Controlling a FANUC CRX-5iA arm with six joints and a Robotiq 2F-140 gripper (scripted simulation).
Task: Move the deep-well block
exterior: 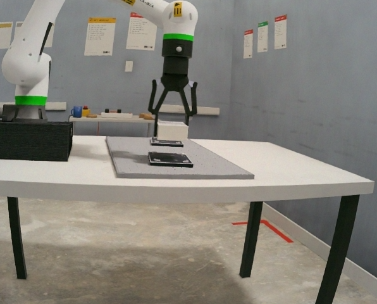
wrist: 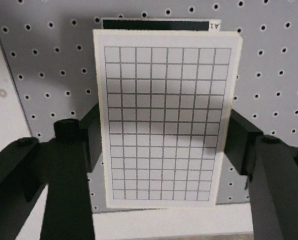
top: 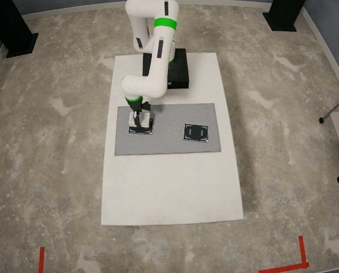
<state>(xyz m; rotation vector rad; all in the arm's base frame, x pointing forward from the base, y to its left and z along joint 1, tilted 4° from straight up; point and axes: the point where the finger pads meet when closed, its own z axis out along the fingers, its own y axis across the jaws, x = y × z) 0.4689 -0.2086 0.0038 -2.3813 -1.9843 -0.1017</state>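
Right now the plate nest N2 is 9 cm ahead of my hand, 36 cm to the left of it and 9 cm below it. From my hand the other things lie so: plate nest (9 cm below); A1 label (16 cm ahead, 42 cm to the left, 9 cm below); deep-well block (1 cm below).
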